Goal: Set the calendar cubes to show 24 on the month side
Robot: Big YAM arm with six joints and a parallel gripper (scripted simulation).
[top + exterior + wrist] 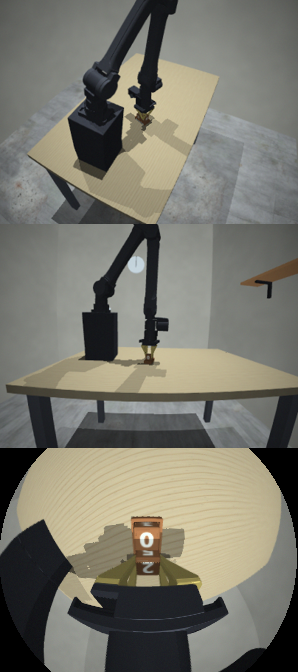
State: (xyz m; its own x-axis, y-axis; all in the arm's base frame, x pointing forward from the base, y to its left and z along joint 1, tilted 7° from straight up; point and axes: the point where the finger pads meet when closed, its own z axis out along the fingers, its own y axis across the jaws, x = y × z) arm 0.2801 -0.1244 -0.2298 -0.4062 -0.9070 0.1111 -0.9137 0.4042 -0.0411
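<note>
The brown digit cube is right at my hand. Also, from my hand: brown tray (30 mm below, 20 mm to the left).
</note>
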